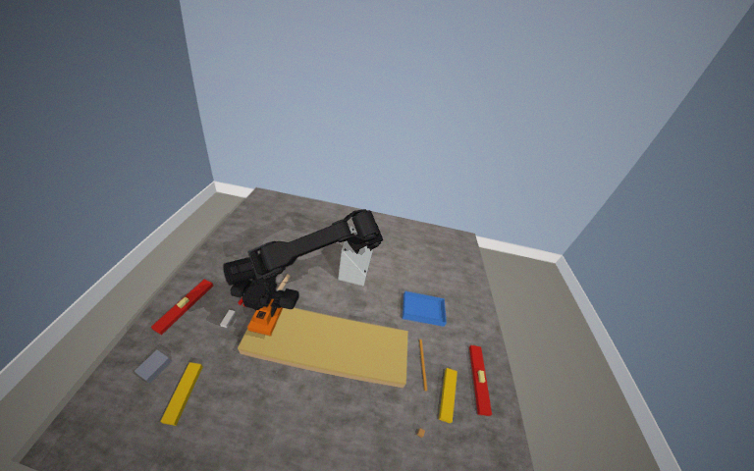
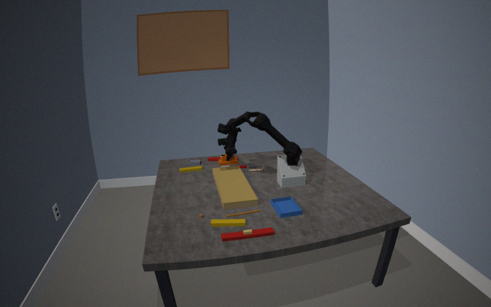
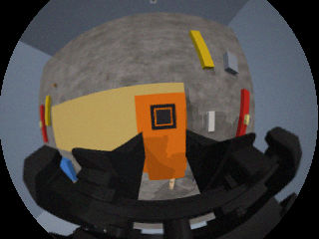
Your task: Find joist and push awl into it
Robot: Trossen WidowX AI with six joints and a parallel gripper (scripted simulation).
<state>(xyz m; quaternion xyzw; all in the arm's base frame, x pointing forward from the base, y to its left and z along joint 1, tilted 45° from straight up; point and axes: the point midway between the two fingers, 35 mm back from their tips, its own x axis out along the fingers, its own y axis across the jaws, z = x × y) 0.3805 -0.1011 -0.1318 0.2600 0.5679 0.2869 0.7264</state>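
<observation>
My gripper tip is 520 mm to the right of the thin orange stick, 110 mm above it and 60 mm past it. Also, from my gripper tip: wooden-handled tool (170 mm behind, 100 mm below, 50 mm to the right); then white piece (150 mm to the right, 100 mm below, 10 mm ahead); then orange stud finder (20 mm above, 10 mm ahead).
</observation>
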